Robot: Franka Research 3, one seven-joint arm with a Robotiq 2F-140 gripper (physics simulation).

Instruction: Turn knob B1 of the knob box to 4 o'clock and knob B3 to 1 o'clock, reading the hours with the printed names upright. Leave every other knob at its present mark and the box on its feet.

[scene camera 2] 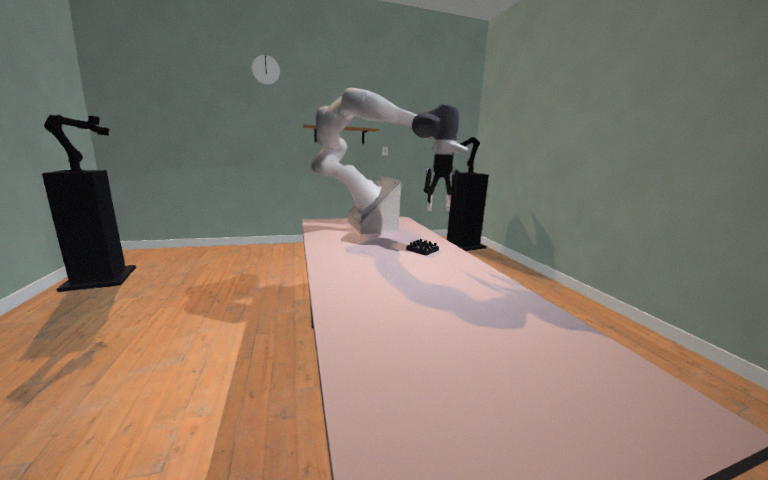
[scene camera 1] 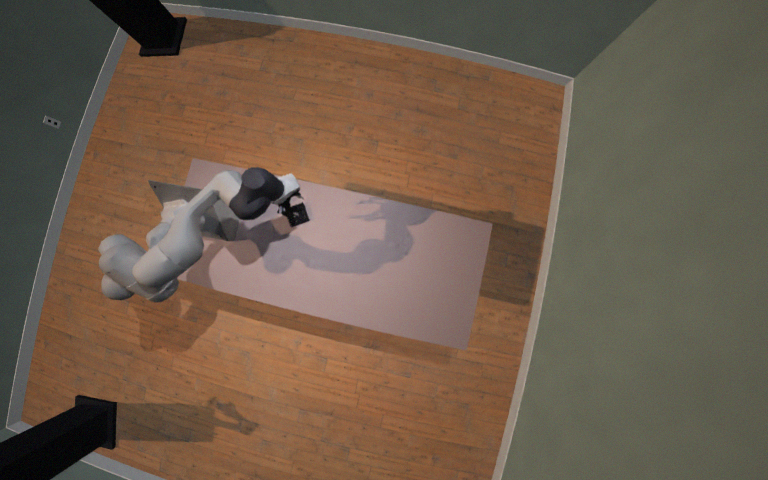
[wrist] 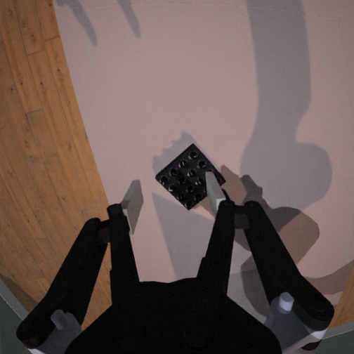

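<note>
The black knob box (scene camera 1: 298,214) (scene camera 2: 422,247) (wrist: 190,177) rests flat on the pink table top (scene camera 1: 430,283) (scene camera 2: 453,407) (wrist: 125,90). In the wrist view it is turned like a diamond, with rows of black knobs on top. The right finger overlaps its right corner in that view. Printed names and knob marks are too small to read, so I cannot tell which knobs are B1 and B3 or their hours. My gripper (scene camera 1: 291,202) (scene camera 2: 438,203) (wrist: 173,186) is open and empty, high above the table and clear of the box.
The arm's pale base (scene camera 2: 387,209) stands behind the box at the table's far end. Black pedestals (scene camera 2: 84,226) (scene camera 2: 468,209) with small black arms stand on the floor on both sides. Arm shadows fall across the table. A shelf (scene camera 2: 368,129) is on the back wall.
</note>
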